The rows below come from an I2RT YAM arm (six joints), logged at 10 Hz.
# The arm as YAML. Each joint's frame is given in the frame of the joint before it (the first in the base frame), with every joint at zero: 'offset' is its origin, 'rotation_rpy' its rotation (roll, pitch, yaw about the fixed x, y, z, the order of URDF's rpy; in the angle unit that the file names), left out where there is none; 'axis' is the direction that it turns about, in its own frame. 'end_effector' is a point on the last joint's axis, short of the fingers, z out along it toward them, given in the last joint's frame.
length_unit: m
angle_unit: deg
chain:
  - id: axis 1
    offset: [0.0, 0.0, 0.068]
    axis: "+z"
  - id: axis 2
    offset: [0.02, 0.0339, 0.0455]
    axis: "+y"
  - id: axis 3
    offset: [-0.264, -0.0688, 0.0]
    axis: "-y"
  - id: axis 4
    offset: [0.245, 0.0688, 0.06]
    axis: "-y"
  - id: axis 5
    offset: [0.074, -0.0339, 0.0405]
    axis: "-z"
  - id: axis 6
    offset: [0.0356, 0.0, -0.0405]
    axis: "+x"
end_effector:
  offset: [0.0, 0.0, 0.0]
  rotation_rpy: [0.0, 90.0, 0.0]
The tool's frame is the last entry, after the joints.
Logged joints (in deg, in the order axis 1, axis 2, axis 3, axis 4, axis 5, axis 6), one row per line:
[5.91 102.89 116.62 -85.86 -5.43 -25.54]
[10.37 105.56 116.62 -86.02 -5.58 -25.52]
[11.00 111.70 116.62 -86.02 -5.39 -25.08]
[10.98 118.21 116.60 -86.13 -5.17 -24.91]
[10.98 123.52 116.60 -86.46 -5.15 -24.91]
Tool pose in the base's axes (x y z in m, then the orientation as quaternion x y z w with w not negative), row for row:
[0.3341 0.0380 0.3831 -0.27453 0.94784 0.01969 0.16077]
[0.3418 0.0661 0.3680 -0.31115 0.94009 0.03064 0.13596]
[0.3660 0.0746 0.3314 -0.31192 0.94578 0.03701 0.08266]
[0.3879 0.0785 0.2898 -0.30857 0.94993 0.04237 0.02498]
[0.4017 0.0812 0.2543 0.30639 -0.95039 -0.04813 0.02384]
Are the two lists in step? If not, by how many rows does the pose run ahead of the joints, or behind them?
They are in step.
